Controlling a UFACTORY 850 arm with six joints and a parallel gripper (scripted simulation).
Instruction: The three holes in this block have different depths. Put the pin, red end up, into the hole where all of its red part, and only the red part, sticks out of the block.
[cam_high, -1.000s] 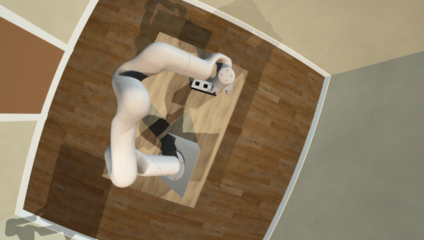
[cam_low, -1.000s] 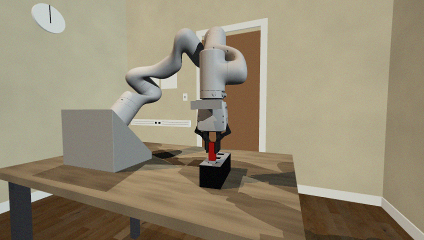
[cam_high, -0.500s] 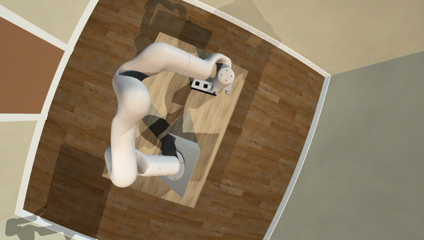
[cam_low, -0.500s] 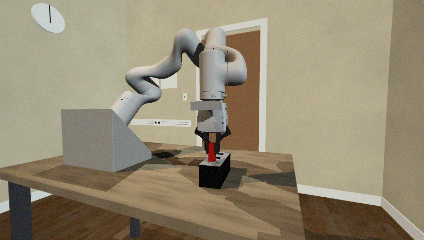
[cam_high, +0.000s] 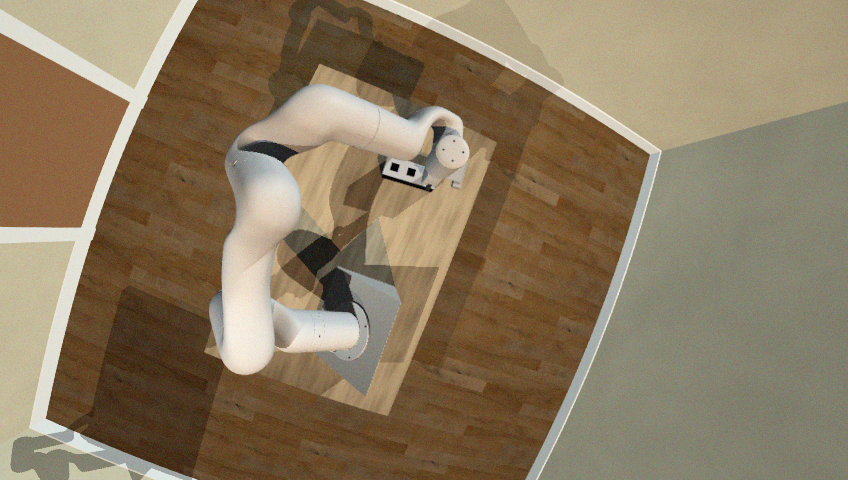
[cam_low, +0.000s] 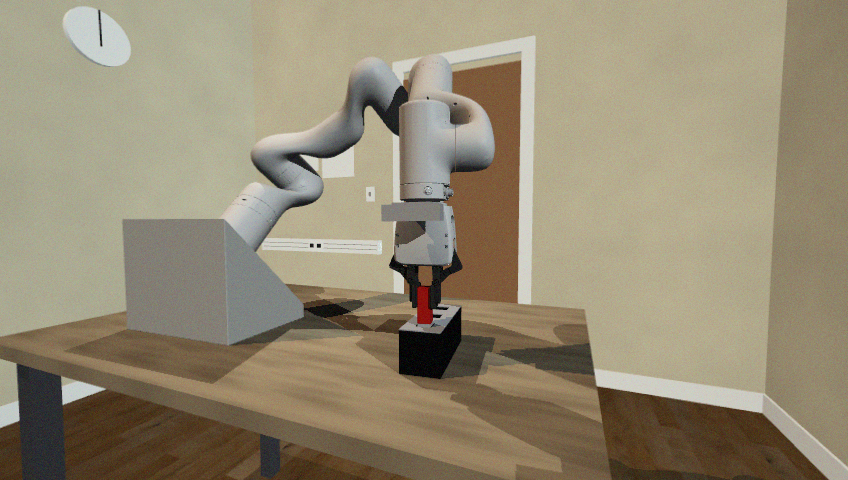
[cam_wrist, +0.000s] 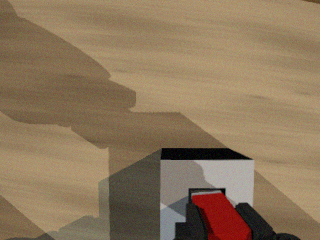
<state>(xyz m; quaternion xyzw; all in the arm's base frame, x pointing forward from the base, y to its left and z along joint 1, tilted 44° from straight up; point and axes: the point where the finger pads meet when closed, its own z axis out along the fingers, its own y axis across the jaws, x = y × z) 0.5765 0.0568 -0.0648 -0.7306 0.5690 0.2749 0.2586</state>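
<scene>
Right now my hand is 2 cm above the pin. The rest, counted from my hand: black block (1 cm behind, 6 cm to the left, 9 cm below).
</scene>
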